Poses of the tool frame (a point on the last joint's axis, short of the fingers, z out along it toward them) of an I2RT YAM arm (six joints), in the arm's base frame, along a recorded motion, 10 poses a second.
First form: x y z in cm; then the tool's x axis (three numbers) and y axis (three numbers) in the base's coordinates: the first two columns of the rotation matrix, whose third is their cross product.
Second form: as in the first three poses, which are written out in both.
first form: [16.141 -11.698 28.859 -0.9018 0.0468 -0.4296 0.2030 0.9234 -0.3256]
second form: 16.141 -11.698 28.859; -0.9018 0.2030 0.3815; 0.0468 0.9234 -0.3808; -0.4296 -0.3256 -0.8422
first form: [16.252 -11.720 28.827 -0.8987 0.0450 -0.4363 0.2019 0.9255 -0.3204]
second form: 16.252 -11.720 28.827; -0.8987 0.2019 0.3894; 0.0450 0.9255 -0.3760; -0.4363 -0.3204 -0.8408
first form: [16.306 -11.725 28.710 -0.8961 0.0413 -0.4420 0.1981 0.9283 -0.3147]
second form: 16.306 -11.725 28.710; -0.8961 0.1981 0.3973; 0.0413 0.9283 -0.3696; -0.4420 -0.3147 -0.8400
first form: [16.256 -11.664 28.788 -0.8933 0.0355 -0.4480 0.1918 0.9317 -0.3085]
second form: 16.256 -11.664 28.788; -0.8933 0.1918 0.4064; 0.0355 0.9317 -0.3615; -0.4480 -0.3085 -0.8391
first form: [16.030 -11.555 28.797 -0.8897 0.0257 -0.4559 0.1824 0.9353 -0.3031]
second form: 16.030 -11.555 28.797; -0.8897 0.1824 0.4186; 0.0257 0.9353 -0.3528; -0.4559 -0.3031 -0.8368
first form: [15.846 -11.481 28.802 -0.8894 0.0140 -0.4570 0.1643 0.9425 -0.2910]
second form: 15.846 -11.481 28.802; -0.8894 0.1643 0.4266; 0.0140 0.9425 -0.3339; -0.4570 -0.2910 -0.8406
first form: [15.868 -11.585 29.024 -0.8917 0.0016 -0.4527 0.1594 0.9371 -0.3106]
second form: 15.868 -11.585 29.024; -0.8917 0.1594 0.4237; 0.0016 0.9371 -0.3491; -0.4527 -0.3106 -0.8359
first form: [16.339 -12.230 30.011 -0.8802 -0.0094 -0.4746 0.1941 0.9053 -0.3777]
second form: 16.339 -12.230 30.011; -0.8802 0.1941 0.4332; -0.0094 0.9053 -0.4246; -0.4746 -0.3777 -0.7950
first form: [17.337 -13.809 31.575 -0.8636 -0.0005 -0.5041 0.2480 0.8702 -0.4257]
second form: 17.337 -13.809 31.575; -0.8636 0.2480 0.4389; -0.0005 0.8702 -0.4927; -0.5041 -0.4257 -0.7514
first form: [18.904 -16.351 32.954 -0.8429 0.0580 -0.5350 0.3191 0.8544 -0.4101]
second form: 18.904 -16.351 32.954; -0.8429 0.3191 0.4333; 0.0580 0.8544 -0.5164; -0.5350 -0.4101 -0.7387
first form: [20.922 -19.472 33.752 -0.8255 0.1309 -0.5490 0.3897 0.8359 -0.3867]
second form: 20.922 -19.472 33.752; -0.8255 0.3897 0.4083; 0.1309 0.8359 -0.5332; -0.5490 -0.3867 -0.7410
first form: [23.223 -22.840 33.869 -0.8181 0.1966 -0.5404 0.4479 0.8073 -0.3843]
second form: 23.223 -22.840 33.869; -0.8181 0.4479 0.3607; 0.1966 0.8073 -0.5564; -0.5404 -0.3843 -0.7485
